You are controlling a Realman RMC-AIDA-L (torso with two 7-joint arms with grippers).
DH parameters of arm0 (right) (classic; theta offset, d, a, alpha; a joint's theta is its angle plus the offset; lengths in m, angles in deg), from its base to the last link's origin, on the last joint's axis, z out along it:
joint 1: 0 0.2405 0 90
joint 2: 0 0 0 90
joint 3: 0 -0.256 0 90
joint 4: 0 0 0 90
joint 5: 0 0.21 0 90
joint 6: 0 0 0 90
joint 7: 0 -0.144 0 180
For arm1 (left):
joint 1: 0 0.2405 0 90
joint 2: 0 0 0 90
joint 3: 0 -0.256 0 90
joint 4: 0 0 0 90
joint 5: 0 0.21 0 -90
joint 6: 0 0 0 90
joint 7: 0 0.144 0 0
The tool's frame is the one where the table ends.
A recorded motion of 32 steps. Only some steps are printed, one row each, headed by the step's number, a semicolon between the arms.
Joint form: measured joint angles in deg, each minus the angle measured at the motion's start. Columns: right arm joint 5, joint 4, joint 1, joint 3, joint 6, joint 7, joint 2; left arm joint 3, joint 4, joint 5, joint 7, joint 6, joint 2, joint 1.
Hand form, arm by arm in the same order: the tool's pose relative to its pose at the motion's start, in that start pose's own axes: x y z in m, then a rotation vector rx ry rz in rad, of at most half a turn. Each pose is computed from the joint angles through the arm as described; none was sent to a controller.
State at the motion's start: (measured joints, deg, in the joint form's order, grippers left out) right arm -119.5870 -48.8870 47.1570 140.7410 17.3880 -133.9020 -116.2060; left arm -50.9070 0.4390 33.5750 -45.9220 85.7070 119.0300 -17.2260
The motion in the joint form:
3: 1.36 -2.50 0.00 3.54 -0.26 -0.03 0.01; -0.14 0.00 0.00 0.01 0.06 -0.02 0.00
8: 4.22 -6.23 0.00 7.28 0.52 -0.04 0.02; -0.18 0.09 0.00 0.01 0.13 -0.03 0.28
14: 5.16 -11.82 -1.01 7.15 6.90 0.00 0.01; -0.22 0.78 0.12 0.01 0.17 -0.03 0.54
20: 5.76 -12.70 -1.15 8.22 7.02 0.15 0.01; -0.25 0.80 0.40 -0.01 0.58 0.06 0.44
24: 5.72 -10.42 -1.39 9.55 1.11 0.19 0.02; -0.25 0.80 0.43 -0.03 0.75 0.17 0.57
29: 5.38 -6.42 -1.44 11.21 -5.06 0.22 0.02; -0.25 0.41 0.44 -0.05 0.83 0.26 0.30
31: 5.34 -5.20 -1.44 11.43 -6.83 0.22 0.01; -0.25 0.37 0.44 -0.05 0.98 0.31 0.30
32: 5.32 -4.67 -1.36 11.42 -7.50 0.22 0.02; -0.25 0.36 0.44 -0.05 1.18 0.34 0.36
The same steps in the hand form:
3: -0.0100 0.0190 0.0006 -0.0485 -0.0275 -0.0328; 0.0000 0.0002 0.0000 -0.0025 -0.0010 0.0007
8: -0.0242 0.0452 -0.0012 -0.1274 -0.0634 -0.0471; 0.0002 -0.0005 -0.0017 0.0000 -0.0009 0.0020
14: -0.0393 0.0704 -0.0103 -0.2403 -0.0730 -0.0486; 0.0020 -0.0009 -0.0014 -0.0050 0.0037 0.0091
20: -0.0412 0.0781 -0.0117 -0.2616 -0.0797 -0.0560; 0.0018 0.0013 -0.0007 -0.0157 0.0053 0.0077
24: -0.0356 0.0699 -0.0066 -0.1920 -0.1053 -0.0475; 0.0013 0.0018 -0.0017 -0.0160 0.0062 0.0055
29: -0.0208 0.0579 -0.0003 -0.1108 -0.1051 -0.0496; -0.0002 0.0033 -0.0011 -0.0177 0.0040 -0.0004
31: -0.0168 0.0532 0.0011 -0.0843 -0.1059 -0.0474; -0.0004 0.0038 -0.0013 -0.0192 0.0053 -0.0016
32: -0.0154 0.0504 0.0016 -0.0725 -0.1059 -0.0469; -0.0003 0.0041 -0.0017 -0.0206 0.0073 -0.0022

